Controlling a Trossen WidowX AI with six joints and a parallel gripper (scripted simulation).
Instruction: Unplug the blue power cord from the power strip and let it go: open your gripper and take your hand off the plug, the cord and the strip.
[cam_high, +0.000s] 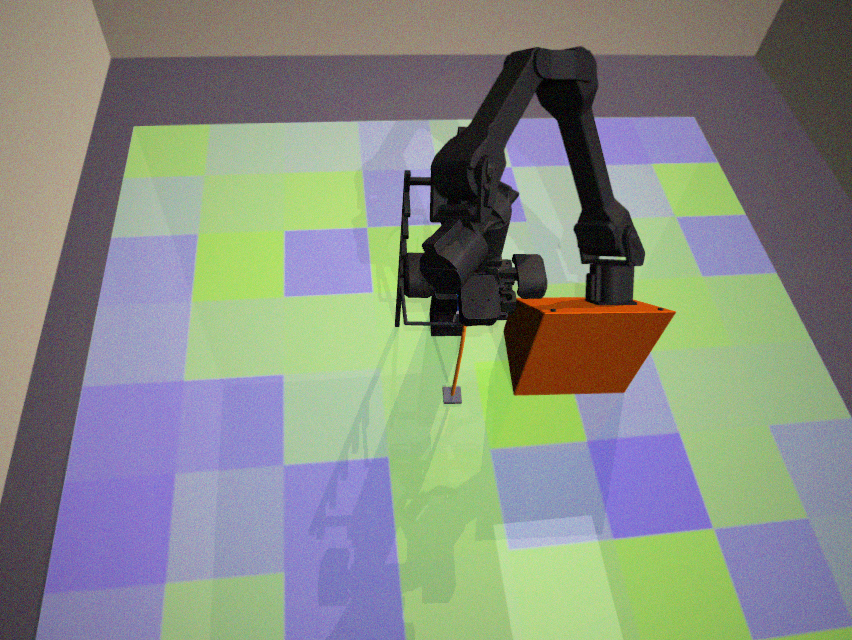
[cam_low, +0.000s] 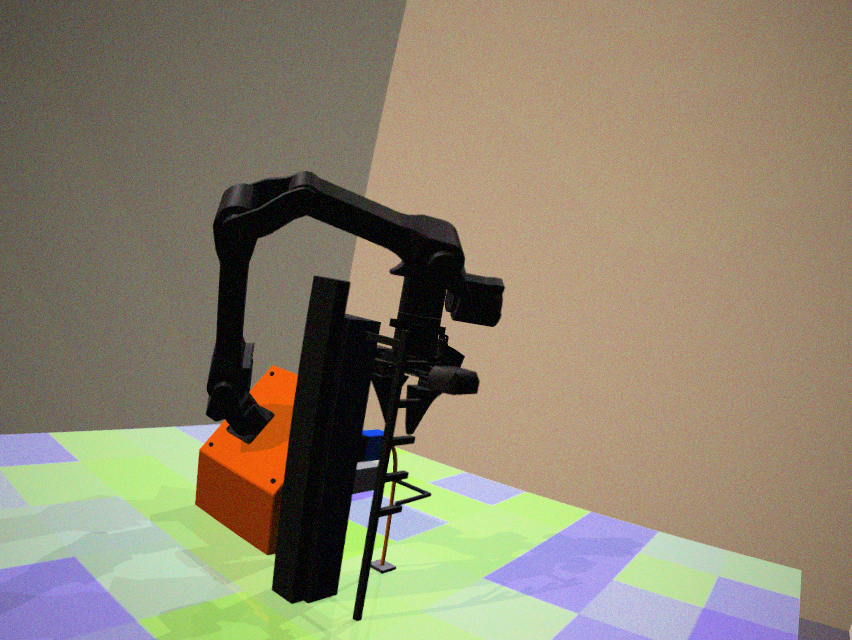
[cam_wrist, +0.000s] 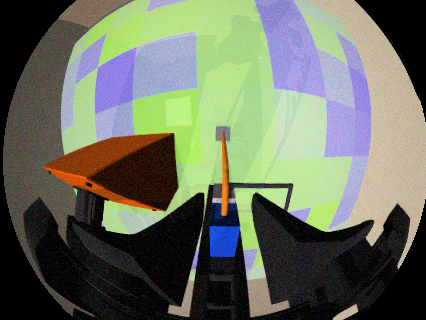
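Right now the blue plug is 7 cm to the right of my gripper tip and 1 cm below it.
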